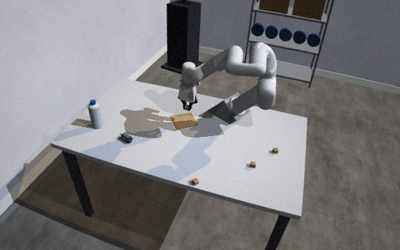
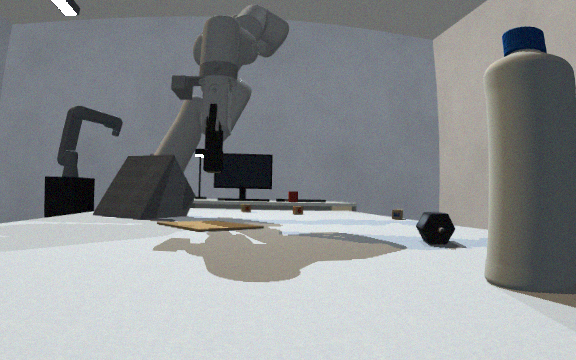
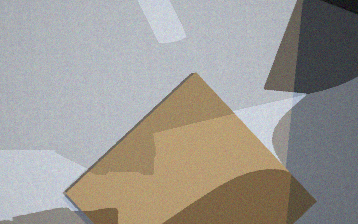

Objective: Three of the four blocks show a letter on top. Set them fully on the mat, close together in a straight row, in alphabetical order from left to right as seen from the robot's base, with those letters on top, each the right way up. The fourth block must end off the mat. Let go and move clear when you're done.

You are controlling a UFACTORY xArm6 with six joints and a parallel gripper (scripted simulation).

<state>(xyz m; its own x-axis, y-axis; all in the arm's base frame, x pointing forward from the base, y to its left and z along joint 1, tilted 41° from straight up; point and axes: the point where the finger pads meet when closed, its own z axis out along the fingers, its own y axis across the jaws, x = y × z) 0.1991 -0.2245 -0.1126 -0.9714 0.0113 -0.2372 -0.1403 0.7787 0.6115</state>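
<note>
My gripper is now 20 mm to the left of the tan mat and 120 mm above it. Round my hand: white bottle (340 mm ahead, 450 mm to the right, 30 mm below); black hexagonal object (350 mm ahead, 210 mm to the right, 100 mm below).
</note>
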